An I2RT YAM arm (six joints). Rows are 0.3 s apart.
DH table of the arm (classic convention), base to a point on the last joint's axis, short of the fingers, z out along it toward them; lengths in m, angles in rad. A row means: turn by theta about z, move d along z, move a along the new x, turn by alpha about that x. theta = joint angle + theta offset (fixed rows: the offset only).
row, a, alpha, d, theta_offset
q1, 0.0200, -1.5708, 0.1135, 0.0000
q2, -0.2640, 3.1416, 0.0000, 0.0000
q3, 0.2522, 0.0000, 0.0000, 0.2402
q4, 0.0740, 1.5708, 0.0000, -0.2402
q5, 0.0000, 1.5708, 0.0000, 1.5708
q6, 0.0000, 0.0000, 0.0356, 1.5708
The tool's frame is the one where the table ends.
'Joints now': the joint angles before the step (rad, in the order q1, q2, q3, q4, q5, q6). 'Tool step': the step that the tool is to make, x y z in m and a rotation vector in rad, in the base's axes. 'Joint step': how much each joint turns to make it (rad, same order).
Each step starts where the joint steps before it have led.
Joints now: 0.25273 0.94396 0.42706 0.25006 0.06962 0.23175
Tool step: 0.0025 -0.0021 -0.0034 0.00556 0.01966 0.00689
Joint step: -0.01652 0.01689 0.00002 -0.00106 -0.02529 0.00340
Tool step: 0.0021 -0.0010 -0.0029 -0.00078 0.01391 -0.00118
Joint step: -0.00791 0.01578 -0.00006 0.00211 -0.00715 0.00040
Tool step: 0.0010 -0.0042 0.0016 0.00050 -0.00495 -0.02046
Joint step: -0.01973 -0.00237 0.00358 -0.00100 0.00087 -0.00035
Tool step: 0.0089 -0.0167 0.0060 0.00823 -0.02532 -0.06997
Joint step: -0.08380 0.02450 0.02310 0.02773 -0.01437 -0.00006
